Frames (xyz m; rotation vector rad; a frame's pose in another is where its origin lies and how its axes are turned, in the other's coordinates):
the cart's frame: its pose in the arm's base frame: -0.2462 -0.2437 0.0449 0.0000 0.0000 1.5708
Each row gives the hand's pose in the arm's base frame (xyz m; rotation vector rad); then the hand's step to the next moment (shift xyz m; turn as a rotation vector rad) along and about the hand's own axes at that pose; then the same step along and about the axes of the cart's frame.
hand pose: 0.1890 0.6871 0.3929 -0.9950 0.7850 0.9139
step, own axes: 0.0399 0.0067 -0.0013 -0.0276 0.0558 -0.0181
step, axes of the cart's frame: 0.0112 -0.0102 -0.0375 -0.0098 0.0641 -0.0015
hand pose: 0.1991 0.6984 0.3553 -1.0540 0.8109 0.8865
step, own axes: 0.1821 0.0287 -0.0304 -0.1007 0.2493 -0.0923
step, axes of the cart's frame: 0.0163 -0.0466 -0.1802 -0.0497 0.2783 -0.0300
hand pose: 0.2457 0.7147 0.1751 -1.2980 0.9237 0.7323
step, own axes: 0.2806 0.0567 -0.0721 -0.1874 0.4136 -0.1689
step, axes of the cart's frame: -0.0770 -0.0703 -0.2762 -0.0969 0.4736 -0.0322
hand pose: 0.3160 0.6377 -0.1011 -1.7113 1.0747 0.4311
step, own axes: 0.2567 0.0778 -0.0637 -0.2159 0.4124 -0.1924
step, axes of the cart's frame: -0.1786 -0.0611 -0.2009 -0.1049 0.4927 -0.0015
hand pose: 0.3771 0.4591 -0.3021 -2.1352 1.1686 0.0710
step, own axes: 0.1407 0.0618 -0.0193 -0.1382 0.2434 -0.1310
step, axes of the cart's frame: -0.1350 -0.0313 -0.0692 -0.0645 0.3018 0.0162
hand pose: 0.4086 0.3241 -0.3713 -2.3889 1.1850 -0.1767
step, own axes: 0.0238 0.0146 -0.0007 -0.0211 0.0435 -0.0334
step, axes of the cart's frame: -0.0264 -0.0040 -0.0082 -0.0178 0.0548 0.0114
